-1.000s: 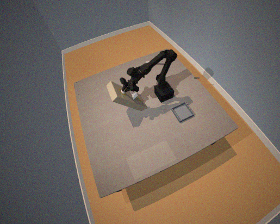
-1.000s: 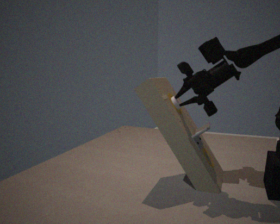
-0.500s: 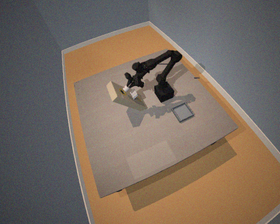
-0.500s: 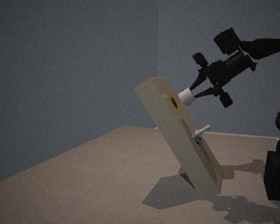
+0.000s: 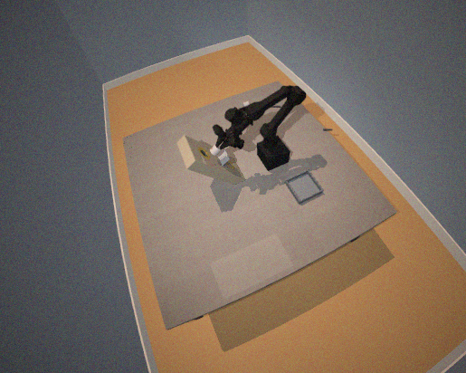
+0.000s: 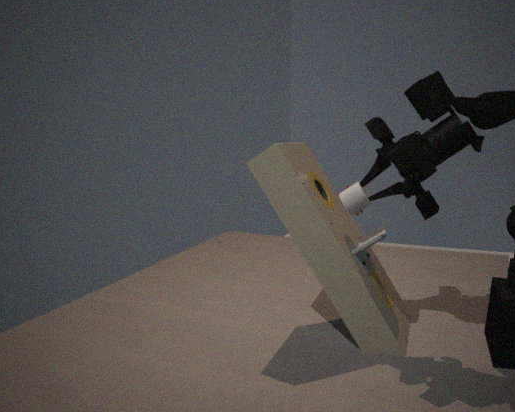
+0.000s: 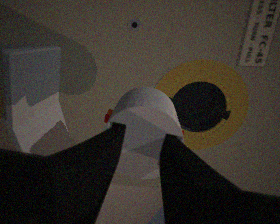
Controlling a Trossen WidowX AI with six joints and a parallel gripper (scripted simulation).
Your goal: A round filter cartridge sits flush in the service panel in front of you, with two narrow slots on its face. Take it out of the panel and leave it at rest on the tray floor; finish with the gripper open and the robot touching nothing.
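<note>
The white round cartridge lies 10 mm ahead of my gripper tip and 10 mm below it. From my gripper tip the other things lie so: beige panel 40 mm ahead, 80 mm below; then grey bracket 20 mm behind, 100 mm below; then grey tray 390 mm behind, 250 mm to the left, 230 mm below.
</note>
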